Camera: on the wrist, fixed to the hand. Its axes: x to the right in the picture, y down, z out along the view.
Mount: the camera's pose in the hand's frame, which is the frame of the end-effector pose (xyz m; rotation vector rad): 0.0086 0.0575 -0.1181 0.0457 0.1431 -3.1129
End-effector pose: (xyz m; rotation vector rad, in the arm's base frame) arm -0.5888 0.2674 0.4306 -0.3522 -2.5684 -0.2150
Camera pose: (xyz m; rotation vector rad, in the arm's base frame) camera -0.5216 0.2979 0.5396 -2.9471 0.4042 0.7999
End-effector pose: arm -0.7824 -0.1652 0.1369 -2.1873 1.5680 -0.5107
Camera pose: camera -0.8863 -0.2028 0.2085 1.5665 2.1532 0.6898
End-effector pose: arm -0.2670 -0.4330 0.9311 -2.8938 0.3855 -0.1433
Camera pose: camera -0.2877 -0.5133 1.0333 0.4275 2.9955 0.4805
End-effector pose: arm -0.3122 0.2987 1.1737 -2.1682 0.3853 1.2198
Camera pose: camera -0.2589 0.1796 1.1908 -0.4226 -1.9508 -0.8349
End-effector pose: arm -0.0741 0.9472 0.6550 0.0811 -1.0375 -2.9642
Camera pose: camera -0.0779 0.8285 0.5982 -0.7655 -0.0160 0.0119
